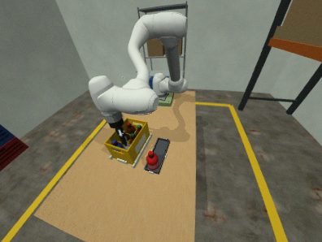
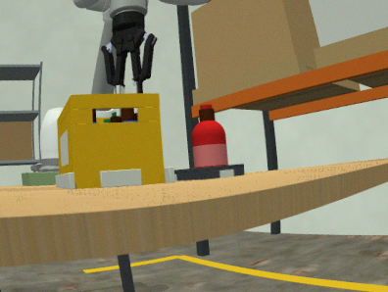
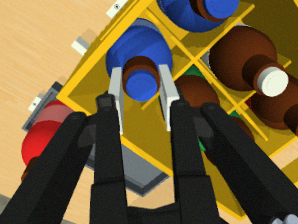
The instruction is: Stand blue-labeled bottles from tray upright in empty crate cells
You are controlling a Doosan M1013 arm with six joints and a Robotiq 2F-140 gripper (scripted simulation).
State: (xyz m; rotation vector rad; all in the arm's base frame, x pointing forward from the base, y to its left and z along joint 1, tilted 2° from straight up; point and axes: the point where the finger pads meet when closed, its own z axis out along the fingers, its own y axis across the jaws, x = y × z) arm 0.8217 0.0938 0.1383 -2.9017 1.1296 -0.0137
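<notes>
Now: hand 9 cm past the yellow crate, 9 cm above it and 5 cm to the left of it. Also, from my hand: red-labeled bottle: 18 cm to the left, 9 cm below; dark tray: 18 cm to the left, 16 cm below, 9 cm behind.
</notes>
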